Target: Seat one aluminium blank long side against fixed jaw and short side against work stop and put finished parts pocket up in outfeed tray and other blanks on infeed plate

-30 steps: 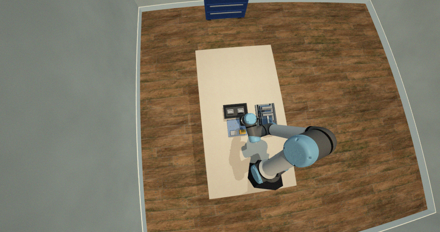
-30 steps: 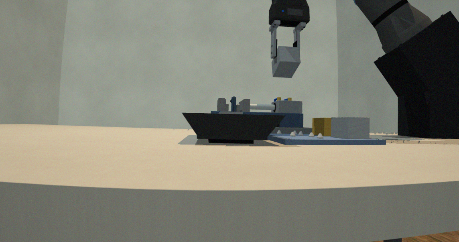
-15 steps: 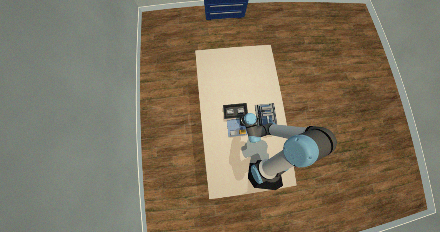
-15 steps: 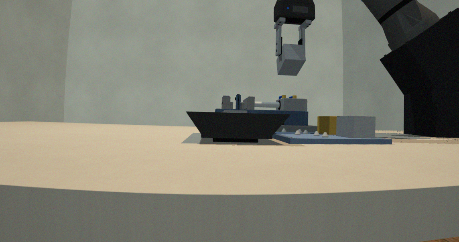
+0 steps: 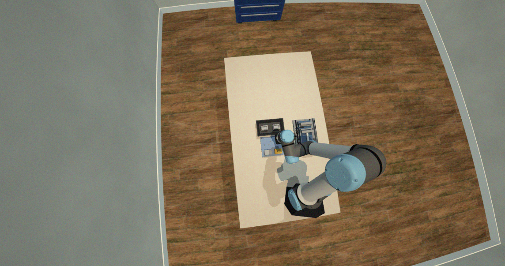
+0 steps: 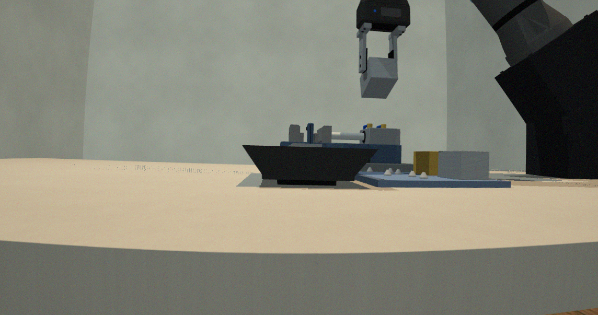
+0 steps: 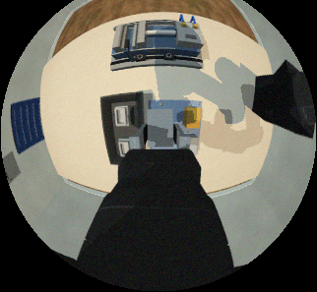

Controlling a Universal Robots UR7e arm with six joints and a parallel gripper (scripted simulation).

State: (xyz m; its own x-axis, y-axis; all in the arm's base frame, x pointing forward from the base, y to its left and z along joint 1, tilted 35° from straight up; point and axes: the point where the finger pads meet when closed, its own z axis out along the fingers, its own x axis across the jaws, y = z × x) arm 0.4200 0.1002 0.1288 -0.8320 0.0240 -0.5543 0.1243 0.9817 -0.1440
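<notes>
Now: the brass blank 9 cm behind my hand, 1 cm to the left of it and 15 cm below it. Round my hand: hose end block (12 cm behind, 24 cm to the right, 10 cm below); then vise (3 cm behind, 26 cm to the right, 14 cm below).
</notes>
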